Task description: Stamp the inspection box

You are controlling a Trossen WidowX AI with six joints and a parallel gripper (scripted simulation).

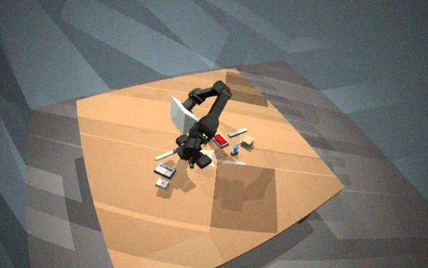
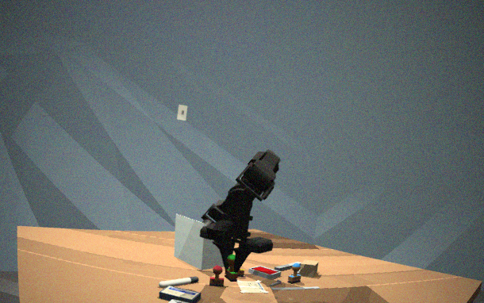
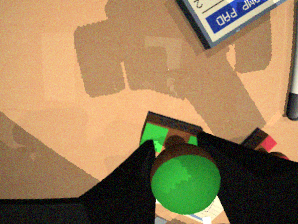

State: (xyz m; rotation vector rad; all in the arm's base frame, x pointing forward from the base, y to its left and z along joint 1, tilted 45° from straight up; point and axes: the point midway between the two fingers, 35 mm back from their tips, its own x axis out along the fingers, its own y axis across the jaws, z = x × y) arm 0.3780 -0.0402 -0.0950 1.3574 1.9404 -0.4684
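The red-knobbed stamp lies 110 mm behind my gripper tip, 70 mm below it and 30 mm to the left of it. The rest, counted from my gripper tip: white card: 120 mm to the left, 90 mm below, 70 mm behind; then green-knobbed stamp: right at my gripper tip; then blue-labelled box: 120 mm to the right, 70 mm below, 40 mm behind.
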